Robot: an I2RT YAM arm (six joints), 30 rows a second.
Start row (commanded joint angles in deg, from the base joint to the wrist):
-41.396 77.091 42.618 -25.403 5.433 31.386
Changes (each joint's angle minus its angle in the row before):
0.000 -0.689 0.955 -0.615 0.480 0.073
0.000 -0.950 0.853 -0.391 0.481 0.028
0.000 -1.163 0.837 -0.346 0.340 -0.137
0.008 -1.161 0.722 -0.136 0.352 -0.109
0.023 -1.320 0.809 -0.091 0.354 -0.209
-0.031 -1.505 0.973 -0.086 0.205 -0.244
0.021 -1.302 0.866 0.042 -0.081 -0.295
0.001 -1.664 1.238 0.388 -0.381 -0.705
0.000 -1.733 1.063 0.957 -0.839 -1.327
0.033 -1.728 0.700 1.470 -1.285 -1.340
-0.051 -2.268 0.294 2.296 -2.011 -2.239
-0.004 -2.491 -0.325 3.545 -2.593 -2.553
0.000 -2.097 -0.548 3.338 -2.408 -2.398
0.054 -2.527 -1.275 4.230 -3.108 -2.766
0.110 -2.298 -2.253 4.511 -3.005 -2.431
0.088 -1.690 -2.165 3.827 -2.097 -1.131
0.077 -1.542 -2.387 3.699 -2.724 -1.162
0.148 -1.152 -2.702 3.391 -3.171 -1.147
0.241 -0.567 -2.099 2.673 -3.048 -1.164
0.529 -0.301 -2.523 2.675 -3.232 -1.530
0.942 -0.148 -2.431 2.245 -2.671 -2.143
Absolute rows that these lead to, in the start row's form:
-41.396 76.402 43.573 -26.018 5.913 31.459
-41.396 75.452 44.426 -26.409 6.394 31.487
-41.396 74.289 45.263 -26.755 6.734 31.350
-41.388 73.128 45.985 -26.891 7.086 31.241
-41.365 71.808 46.794 -26.982 7.440 31.032
-41.396 70.303 47.767 -27.068 7.645 30.788
-41.375 69.001 48.633 -27.026 7.564 30.493
-41.374 67.337 49.871 -26.638 7.183 29.788
-41.374 65.604 50.934 -25.681 6.344 28.461
-41.341 63.876 51.634 -24.211 5.059 27.121
-41.392 61.608 51.928 -21.915 3.048 24.882
-41.396 59.117 51.603 -18.370 0.455 22.329
-41.396 57.020 51.055 -15.032 -1.953 19.931
-41.342 54.493 49.780 -10.802 -5.061 17.165
-41.232 52.195 47.527 -6.291 -8.066 14.734
-41.144 50.505 45.362 -2.464 -10.163 13.603
-41.067 48.963 42.975 1.235 -12.887 12.441
-40.919 47.811 40.273 4.626 -16.058 11.294
-40.678 47.244 38.174 7.299 -19.106 10.130
-40.149 46.943 35.651 9.974 -22.338 8.600
-39.207 46.795 33.220 12.219 -25.009 6.457

